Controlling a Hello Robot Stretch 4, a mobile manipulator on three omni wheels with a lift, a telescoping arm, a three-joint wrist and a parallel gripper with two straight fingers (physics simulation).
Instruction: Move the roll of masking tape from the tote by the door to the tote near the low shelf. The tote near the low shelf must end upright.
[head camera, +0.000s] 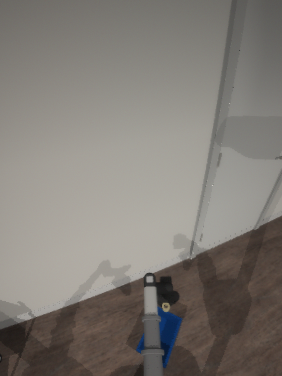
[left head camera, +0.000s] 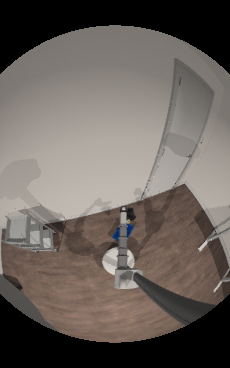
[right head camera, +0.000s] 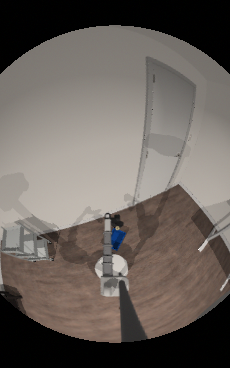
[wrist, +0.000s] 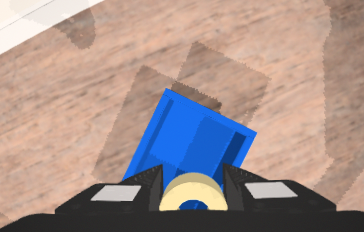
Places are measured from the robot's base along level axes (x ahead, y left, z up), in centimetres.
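Pixels of known places: gripper, fingertip midpoint: (head camera: 165, 304) (left head camera: 127, 219) (right head camera: 116, 226) (wrist: 192, 180).
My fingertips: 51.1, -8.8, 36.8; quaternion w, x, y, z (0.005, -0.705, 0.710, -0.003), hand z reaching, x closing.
Note:
Ahead of a thing's pixels: the offset from my fingertips to its top centre, as dx, dy, dz. "spot": to the spot under its first point.
The roll of masking tape @[-1.7, +0.0, +2.4] (head camera: 163, 306) (wrist: 193, 183) is a pale yellow ring. My gripper (head camera: 167, 301) (wrist: 192, 180) is shut on it, with one black finger at each side of the roll. The roll is held in the air above the blue tote by the door @[-8.3, +3.1, -27.5] (head camera: 172, 327) (left head camera: 130, 231) (right head camera: 118, 239) (wrist: 200, 135). That tote stands upright on the floor; its inside shows in the wrist view, and its near end is hidden behind the gripper and the roll. The tote near the low shelf does not show in these views.
A long wall runs behind the tote, with a grey door (head camera: 250, 175) (left head camera: 188, 115) (right head camera: 172, 112) to the right. A grey tiered cart @[spot: -44.6, +130.2, +26.7] (left head camera: 17, 229) (right head camera: 12, 237) stands against the wall at the left. White legs (left head camera: 202, 247) (right head camera: 202, 246) of furniture show at the right.

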